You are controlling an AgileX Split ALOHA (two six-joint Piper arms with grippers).
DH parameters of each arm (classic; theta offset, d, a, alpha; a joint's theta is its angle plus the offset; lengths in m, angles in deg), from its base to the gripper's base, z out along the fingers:
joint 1: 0 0.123 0 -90
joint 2: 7.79 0 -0.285 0
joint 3: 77.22 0 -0.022 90
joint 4: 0 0.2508 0 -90
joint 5: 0 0 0.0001 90
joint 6: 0 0.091 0 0
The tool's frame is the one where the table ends.
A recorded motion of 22 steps. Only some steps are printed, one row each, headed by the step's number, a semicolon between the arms.
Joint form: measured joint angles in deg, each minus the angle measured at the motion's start. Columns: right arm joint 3, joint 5, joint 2, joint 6, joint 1, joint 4; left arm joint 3, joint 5, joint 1, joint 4, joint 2, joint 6.
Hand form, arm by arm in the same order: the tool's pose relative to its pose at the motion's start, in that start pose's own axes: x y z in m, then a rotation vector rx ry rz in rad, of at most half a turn. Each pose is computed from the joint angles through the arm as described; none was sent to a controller.
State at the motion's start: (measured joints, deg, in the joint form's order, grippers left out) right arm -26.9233 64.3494 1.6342 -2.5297 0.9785 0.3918; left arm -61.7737 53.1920 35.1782 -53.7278 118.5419 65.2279
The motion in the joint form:
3: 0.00 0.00 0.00 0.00 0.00 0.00; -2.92 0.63 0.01 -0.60 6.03 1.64
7: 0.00 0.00 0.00 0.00 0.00 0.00; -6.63 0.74 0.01 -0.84 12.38 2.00
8: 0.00 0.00 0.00 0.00 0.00 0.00; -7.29 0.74 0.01 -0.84 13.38 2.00
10: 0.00 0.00 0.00 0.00 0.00 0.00; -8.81 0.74 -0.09 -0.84 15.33 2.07
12: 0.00 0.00 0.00 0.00 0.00 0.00; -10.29 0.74 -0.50 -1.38 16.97 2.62
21: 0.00 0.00 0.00 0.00 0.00 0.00; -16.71 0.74 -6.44 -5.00 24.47 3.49
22: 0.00 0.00 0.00 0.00 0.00 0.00; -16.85 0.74 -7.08 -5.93 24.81 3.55
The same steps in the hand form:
3: 0.0000 0.0000 0.0000 0.0000 0.0000 0.0000; -0.0007 0.0191 0.0213 0.0319 0.0335 -0.0131
7: 0.0000 0.0000 0.0000 0.0000 0.0000 0.0000; -0.0016 0.0403 0.0438 0.0508 0.0622 -0.0394
8: 0.0000 0.0000 0.0000 0.0000 0.0000 0.0000; -0.0018 0.0438 0.0474 0.0529 0.0662 -0.0433
10: 0.0000 0.0000 0.0000 0.0000 0.0000 0.0000; -0.0032 0.0501 0.0543 0.0559 0.0723 -0.0456
12: 0.0000 0.0000 0.0000 0.0000 0.0000 0.0000; -0.0062 0.0536 0.0613 0.0615 0.0714 -0.0383
21: 0.0000 0.0000 0.0000 0.0000 0.0000 0.0000; -0.0200 0.0472 0.1132 0.1098 0.1015 0.0021
22: 0.0000 0.0000 0.0000 0.0000 0.0000 0.0000; -0.0208 0.0444 0.1175 0.1178 0.0992 -0.0013

